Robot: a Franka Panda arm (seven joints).
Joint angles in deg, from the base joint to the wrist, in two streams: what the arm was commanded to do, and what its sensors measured. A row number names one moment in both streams.
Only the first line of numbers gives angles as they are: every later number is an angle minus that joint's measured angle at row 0.
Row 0, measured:
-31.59, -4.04, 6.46, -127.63, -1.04, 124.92, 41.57
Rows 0 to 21, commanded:
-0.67, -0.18, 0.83, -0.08, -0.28, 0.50, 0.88
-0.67, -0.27, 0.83, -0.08, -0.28, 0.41, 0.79
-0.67, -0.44, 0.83, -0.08, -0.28, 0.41, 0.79
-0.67, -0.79, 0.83, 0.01, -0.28, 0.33, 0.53
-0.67, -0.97, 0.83, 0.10, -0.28, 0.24, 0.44
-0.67, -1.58, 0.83, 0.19, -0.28, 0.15, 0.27
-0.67, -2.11, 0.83, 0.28, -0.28, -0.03, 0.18
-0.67, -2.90, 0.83, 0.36, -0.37, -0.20, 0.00
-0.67, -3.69, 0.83, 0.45, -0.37, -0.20, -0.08
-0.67, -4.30, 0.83, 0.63, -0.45, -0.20, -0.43
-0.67, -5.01, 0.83, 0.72, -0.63, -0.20, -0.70
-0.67, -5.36, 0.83, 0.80, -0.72, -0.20, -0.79
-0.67, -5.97, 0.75, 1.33, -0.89, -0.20, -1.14
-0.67, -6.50, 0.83, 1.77, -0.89, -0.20, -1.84
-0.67, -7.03, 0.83, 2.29, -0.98, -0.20, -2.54
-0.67, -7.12, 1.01, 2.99, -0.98, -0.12, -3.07
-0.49, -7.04, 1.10, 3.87, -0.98, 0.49, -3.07
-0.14, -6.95, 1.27, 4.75, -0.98, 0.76, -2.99
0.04, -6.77, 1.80, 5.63, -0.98, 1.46, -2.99
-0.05, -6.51, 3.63, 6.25, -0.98, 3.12, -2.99
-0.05, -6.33, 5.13, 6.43, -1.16, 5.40, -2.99
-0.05, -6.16, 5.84, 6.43, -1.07, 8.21, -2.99
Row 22, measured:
0.20, -6.93, 2.37, 5.36, -0.03, 2.35, -2.70
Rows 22 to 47, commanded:
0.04, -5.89, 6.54, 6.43, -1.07, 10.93, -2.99
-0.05, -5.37, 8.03, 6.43, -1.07, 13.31, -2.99
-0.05, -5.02, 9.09, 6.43, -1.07, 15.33, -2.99
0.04, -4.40, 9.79, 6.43, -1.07, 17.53, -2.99
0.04, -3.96, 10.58, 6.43, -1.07, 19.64, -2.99
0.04, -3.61, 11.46, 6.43, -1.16, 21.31, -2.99
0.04, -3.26, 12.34, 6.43, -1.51, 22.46, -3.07
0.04, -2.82, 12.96, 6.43, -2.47, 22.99, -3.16
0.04, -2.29, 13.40, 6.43, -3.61, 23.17, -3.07
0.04, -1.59, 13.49, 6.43, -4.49, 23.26, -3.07
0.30, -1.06, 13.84, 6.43, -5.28, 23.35, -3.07
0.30, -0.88, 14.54, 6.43, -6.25, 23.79, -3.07
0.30, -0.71, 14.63, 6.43, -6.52, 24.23, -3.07
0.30, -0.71, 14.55, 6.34, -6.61, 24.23, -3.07
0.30, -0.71, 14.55, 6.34, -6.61, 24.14, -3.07
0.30, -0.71, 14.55, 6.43, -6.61, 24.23, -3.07
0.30, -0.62, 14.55, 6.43, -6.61, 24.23, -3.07
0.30, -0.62, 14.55, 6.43, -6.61, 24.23, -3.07
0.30, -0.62, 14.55, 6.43, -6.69, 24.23, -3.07
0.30, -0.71, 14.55, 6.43, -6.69, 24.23, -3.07
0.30, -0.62, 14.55, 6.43, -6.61, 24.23, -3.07
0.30, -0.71, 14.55, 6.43, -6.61, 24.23, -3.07
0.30, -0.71, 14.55, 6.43, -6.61, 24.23, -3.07
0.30, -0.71, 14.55, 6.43, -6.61, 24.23, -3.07
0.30, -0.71, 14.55, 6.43, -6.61, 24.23, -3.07
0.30, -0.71, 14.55, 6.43, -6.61, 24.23, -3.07
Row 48, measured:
0.58, -0.81, 14.23, 5.97, -5.66, 23.25, -2.70
